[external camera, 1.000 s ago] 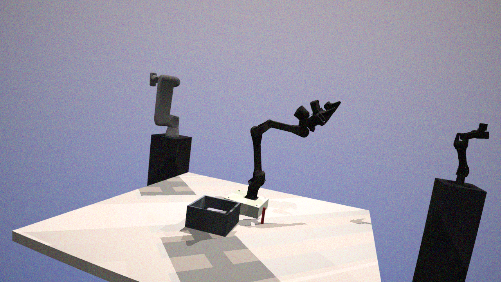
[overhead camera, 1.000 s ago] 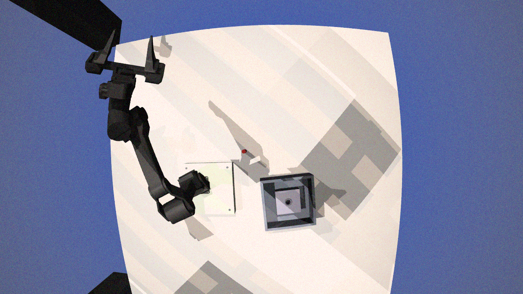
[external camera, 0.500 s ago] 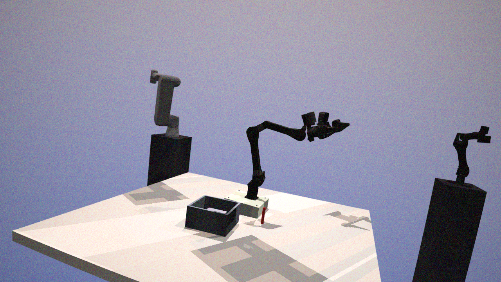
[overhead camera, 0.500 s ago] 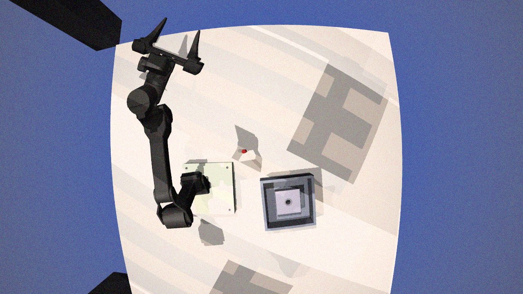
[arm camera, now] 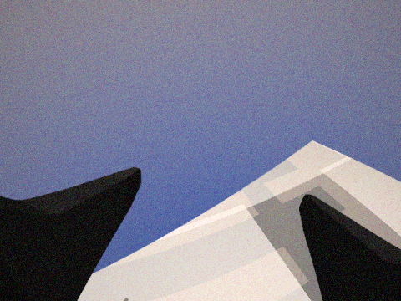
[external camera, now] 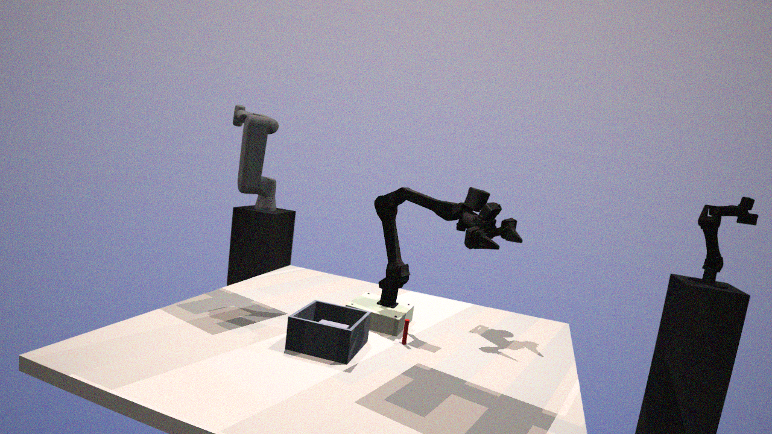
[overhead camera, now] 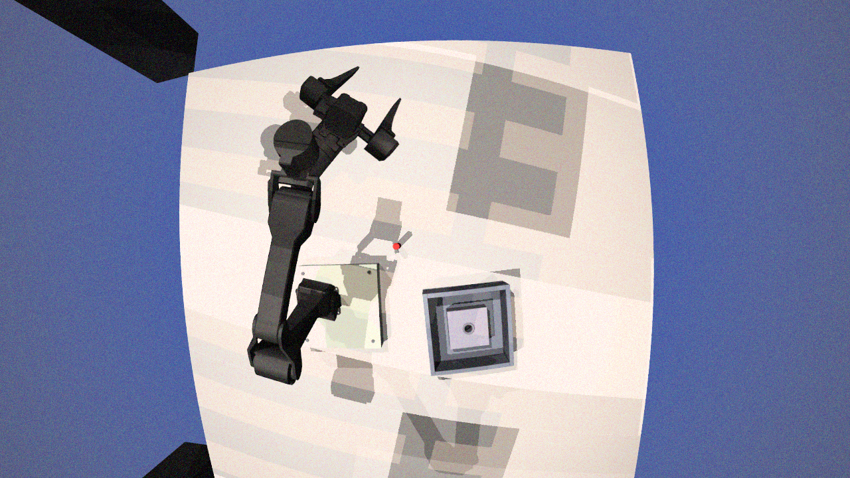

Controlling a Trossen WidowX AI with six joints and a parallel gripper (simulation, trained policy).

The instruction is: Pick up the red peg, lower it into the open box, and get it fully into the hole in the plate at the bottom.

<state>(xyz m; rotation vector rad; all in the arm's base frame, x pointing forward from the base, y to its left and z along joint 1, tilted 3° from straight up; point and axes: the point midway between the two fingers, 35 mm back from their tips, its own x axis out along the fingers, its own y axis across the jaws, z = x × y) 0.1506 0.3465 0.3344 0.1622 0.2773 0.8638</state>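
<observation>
My gripper tip is now 330 mm above the red peg and 270 mm to the left of it. From my gripper tip the other things lie so: dark grey box 470 mm to the right, 340 mm below, 150 mm ahead; light grey plate 470 mm to the right, 320 mm below, 150 mm ahead.
</observation>
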